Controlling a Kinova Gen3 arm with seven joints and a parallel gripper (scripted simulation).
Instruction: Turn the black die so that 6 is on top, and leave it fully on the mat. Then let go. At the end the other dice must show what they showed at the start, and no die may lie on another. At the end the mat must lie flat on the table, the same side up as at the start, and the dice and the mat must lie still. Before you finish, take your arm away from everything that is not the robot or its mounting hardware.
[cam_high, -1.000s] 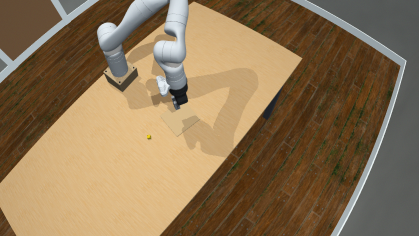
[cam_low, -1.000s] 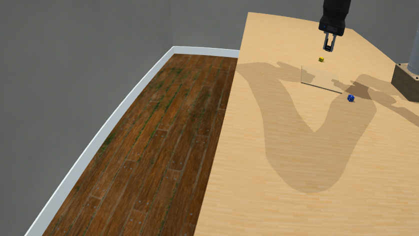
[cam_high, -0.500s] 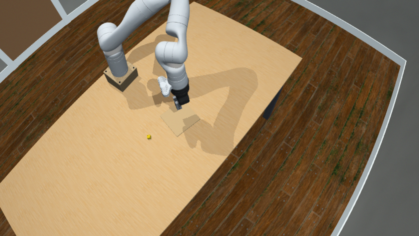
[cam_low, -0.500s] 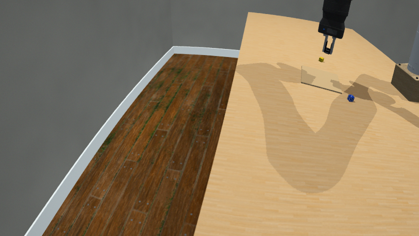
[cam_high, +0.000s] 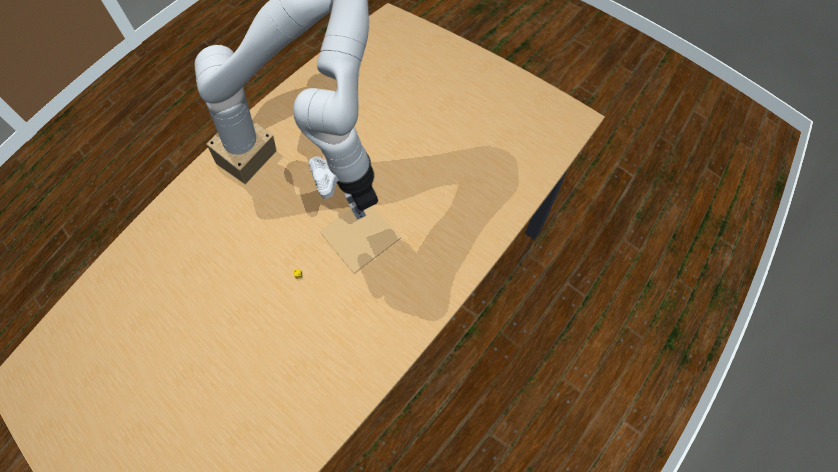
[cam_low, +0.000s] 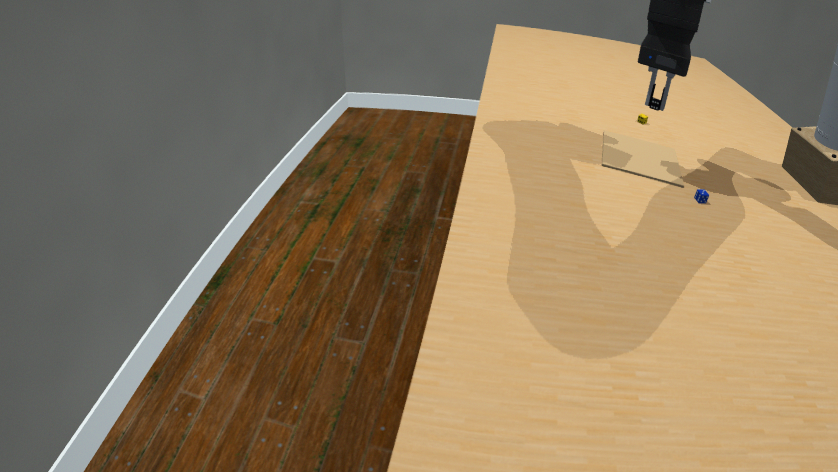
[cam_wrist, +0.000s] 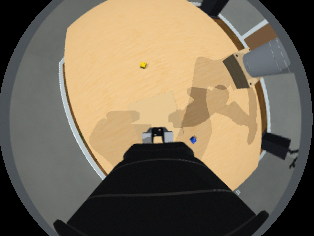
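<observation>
My hand is 10 mm to the left of the tan mat and 110 mm above it. From my hand the other things lie so: black die: 10 mm below; blue die: 80 mm behind, 100 mm to the left, 110 mm below; yellow die: 40 mm behind, 180 mm to the right, 110 mm below.
</observation>
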